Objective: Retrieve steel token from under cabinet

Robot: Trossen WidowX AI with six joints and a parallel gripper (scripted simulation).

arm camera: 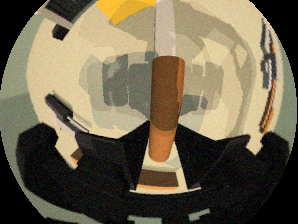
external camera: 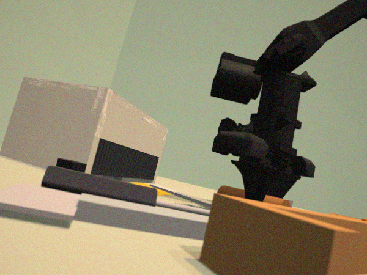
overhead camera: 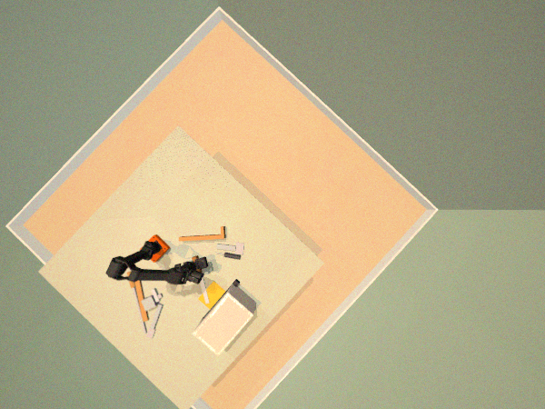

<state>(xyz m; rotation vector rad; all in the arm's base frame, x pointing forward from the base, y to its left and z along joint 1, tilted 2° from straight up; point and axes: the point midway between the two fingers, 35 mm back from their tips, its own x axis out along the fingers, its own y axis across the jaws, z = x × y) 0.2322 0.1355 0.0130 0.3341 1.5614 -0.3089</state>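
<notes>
Right now the dark screwdriver is 8 cm ahead of my gripper tip and 18 cm to the left of it. Round my gripper tip: token 30 cm ahead, 3 cm to the right, 1 cm below; orange stick 4 cm behind, 41 cm to the right.
</notes>
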